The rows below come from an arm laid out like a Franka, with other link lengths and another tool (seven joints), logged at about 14 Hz.
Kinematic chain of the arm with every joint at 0, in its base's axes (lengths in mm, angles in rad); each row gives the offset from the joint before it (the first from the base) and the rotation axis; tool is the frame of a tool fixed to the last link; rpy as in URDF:
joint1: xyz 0 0 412.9 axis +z
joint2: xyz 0 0 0 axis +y
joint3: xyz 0 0 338.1 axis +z
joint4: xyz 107.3 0 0 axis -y
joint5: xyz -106.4 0 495.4 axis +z
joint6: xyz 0 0 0 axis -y
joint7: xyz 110 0 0 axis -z
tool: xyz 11 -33 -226.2 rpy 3.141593 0.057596 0.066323
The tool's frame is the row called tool.
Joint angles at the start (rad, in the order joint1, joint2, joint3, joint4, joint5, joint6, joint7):
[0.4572 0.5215 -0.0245 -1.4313 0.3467 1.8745 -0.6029]
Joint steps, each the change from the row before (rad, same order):
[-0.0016 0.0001 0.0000 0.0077 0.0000 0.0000 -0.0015]
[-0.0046 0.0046 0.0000 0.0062 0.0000 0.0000 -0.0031]
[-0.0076 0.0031 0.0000 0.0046 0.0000 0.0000 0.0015]
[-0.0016 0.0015 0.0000 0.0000 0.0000 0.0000 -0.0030]
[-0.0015 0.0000 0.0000 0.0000 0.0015 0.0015 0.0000]
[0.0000 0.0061 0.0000 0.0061 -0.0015 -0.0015 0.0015]
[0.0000 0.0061 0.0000 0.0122 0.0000 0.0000 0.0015]
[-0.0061 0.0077 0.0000 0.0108 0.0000 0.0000 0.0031]
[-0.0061 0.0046 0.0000 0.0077 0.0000 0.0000 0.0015]
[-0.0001 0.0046 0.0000 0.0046 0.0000 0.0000 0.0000]
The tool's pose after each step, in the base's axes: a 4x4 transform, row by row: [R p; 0 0 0 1], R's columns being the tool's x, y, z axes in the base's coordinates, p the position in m. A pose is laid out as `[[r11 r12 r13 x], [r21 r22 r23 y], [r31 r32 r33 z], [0 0 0 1]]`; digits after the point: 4 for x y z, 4 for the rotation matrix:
[[0.5500 0.8086 -0.2087 0.7858], [0.8324 -0.5107 0.2152 0.4073], [0.0674 -0.2921 -0.9540 0.3378], [0 0 0 1]]
[[0.5512 0.8085 -0.2062 0.7891], [0.8315 -0.5116 0.2166 0.4044], [0.0696 -0.2908 -0.9542 0.3376], [0 0 0 1]]
[[0.5586 0.8042 -0.2033 0.7932], [0.8265 -0.5188 0.2187 0.3989], [0.0704 -0.2902 -0.9544 0.3377], [0 0 0 1]]
[[0.5576 0.8047 -0.2041 0.7938], [0.8272 -0.5178 0.2183 0.3977], [0.0700 -0.2905 -0.9543 0.3364], [0 0 0 1]]
[[0.5596 0.8036 -0.2028 0.7947], [0.8257 -0.5193 0.2204 0.3968], [0.0718 -0.2908 -0.9541 0.3366], [0 0 0 1]]
[[0.5599 0.8031 -0.2038 0.7957], [0.8256 -0.5202 0.2185 0.3971], [0.0695 -0.2906 -0.9543 0.3347], [0 0 0 1]]
[[0.5606 0.8039 -0.1985 0.7987], [0.8248 -0.5206 0.2208 0.3984], [0.0742 -0.2875 -0.9549 0.3369], [0 0 0 1]]
[[0.5678 0.7999 -0.1946 0.8035], [0.8197 -0.5276 0.2231 0.3946], [0.0758 -0.2862 -0.9552 0.3368], [0 0 0 1]]
[[0.5737 0.7966 -0.1905 0.8077], [0.8154 -0.5332 0.2254 0.3905], [0.0780 -0.2847 -0.9554 0.3375], [0 0 0 1]]
[[0.5737 0.7966 -0.1905 0.8087], [0.8154 -0.5333 0.2253 0.3909], [0.0779 -0.2846 -0.9555 0.3362], [0 0 0 1]]

